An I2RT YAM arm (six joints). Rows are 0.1 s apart.
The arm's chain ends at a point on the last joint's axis. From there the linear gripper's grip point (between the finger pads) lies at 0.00 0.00 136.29 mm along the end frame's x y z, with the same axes.
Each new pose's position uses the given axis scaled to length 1; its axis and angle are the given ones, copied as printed.
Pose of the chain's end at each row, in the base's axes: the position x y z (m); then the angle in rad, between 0 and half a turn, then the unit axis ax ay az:
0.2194 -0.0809 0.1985 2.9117 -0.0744 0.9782 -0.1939
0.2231 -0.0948 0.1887 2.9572 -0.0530 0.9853 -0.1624
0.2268 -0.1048 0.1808 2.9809 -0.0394 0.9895 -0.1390
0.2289 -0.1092 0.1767 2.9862 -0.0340 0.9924 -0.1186
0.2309 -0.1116 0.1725 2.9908 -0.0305 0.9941 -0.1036
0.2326 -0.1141 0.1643 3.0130 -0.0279 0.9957 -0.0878
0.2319 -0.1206 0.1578 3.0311 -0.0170 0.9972 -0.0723
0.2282 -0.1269 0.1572 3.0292 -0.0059 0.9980 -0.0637
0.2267 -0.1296 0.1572 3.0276 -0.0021 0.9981 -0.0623
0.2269 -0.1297 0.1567 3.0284 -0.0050 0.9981 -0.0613
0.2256 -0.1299 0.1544 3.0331 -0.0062 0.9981 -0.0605
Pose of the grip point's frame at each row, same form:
0.2537 -0.1296 0.0759 2.9117 -0.0744 0.9782 -0.1939
0.2500 -0.1367 0.0618 2.9572 -0.0530 0.9853 -0.1624
0.2499 -0.1412 0.0515 2.9809 -0.0394 0.9895 -0.1390
0.2509 -0.1404 0.0459 2.9862 -0.0340 0.9924 -0.1186
0.2521 -0.1389 0.0407 2.9908 -0.0305 0.9941 -0.1036
0.2507 -0.1373 0.0312 3.0130 -0.0279 0.9957 -0.0878
0.2472 -0.1399 0.0238 3.0311 -0.0170 0.9972 -0.0723
0.2436 -0.1441 0.0229 3.0292 -0.0059 0.9980 -0.0637
0.2422 -0.1465 0.0228 3.0276 -0.0021 0.9981 -0.0623
0.2423 -0.1462 0.0223 3.0284 -0.0050 0.9981 -0.0613
0.2404 -0.1462 0.0199 3.0331 -0.0062 0.9981 -0.0605

